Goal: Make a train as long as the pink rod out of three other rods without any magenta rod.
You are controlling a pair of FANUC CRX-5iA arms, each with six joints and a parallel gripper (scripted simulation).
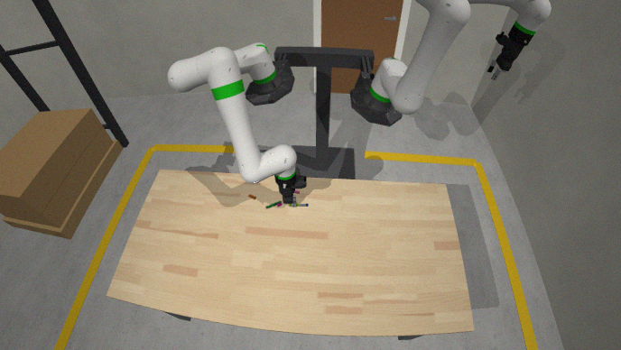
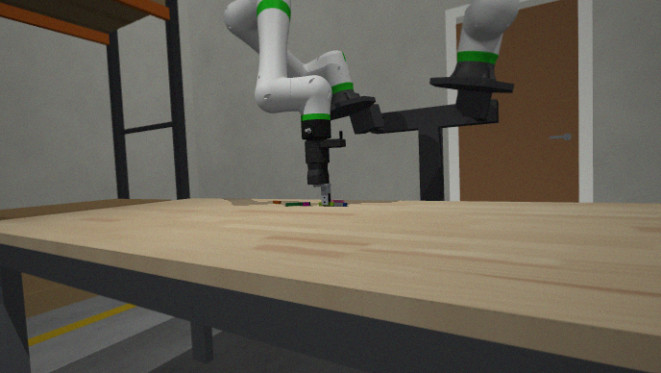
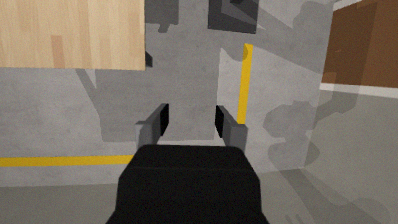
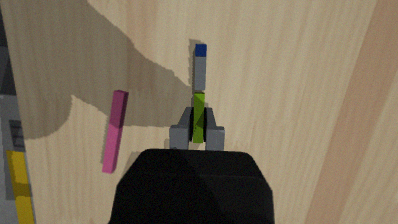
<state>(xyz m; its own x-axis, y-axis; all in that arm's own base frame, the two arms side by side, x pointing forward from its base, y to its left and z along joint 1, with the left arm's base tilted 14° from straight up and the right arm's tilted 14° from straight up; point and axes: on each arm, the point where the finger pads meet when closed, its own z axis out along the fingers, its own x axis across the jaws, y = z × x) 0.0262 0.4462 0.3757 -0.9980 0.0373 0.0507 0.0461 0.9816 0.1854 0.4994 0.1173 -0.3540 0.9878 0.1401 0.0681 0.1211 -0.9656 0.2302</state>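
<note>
My right hand is 2 cm above the lime rod. From my right hand the other things lie so: magenta rod: 7 cm to the right, 2 cm below, 2 cm ahead; then grey rod: 4 cm to the left, 2 cm below, 1 cm behind; then blue rod: 6 cm to the left, 2 cm below, 2 cm behind.
</note>
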